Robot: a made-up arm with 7 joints.
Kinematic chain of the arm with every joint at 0, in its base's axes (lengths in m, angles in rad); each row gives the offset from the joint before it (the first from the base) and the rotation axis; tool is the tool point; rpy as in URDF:
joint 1: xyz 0 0 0.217 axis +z
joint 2: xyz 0 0 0 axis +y
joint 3: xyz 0 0 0.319 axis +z
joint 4: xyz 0.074 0 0 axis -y
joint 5: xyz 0.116 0 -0.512 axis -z
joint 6: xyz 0 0 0 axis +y
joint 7: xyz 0.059 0 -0.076 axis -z
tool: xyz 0 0 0 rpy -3.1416 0 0
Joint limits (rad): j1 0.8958..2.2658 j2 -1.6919..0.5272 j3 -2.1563..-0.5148 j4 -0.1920..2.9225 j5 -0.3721..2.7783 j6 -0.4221..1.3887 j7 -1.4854..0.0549
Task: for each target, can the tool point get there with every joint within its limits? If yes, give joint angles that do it. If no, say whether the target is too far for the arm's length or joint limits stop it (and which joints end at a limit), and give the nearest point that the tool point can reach.
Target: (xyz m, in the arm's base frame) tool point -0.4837 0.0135 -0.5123
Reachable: no: joint limits stop it (at a limit: joint 1, joint 3, joint 4) | nearest point -0.0854 0.0851 -0.0566 | short by 0.609 m
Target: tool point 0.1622 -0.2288 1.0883
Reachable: yes | joints 1.3077 -0.0092 -2.0268 2.6606 2.0842 -0.1059 -0.2285
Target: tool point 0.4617 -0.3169 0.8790
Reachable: yes | joints 1.7795 -1.2201 -0.7186 1.8696 1.5970 0.9446 -0.3174
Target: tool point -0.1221 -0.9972 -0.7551
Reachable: no: too far | nearest point -0.0660 -0.7631 -0.2170 | short by 0.590 m
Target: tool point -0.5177 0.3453 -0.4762
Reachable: no: joint limits stop it (at a limit: joint 1, joint 2, joint 3, joint 6) | nearest point -0.0743 0.3766 -0.1085 | short by 0.577 m
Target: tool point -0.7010 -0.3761 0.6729
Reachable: no: joint limits stop it (at a limit: joint 1, joint 3, joint 4, joint 5, joint 6) | nearest point -0.4994 -0.5846 0.6958 | short by 0.291 m
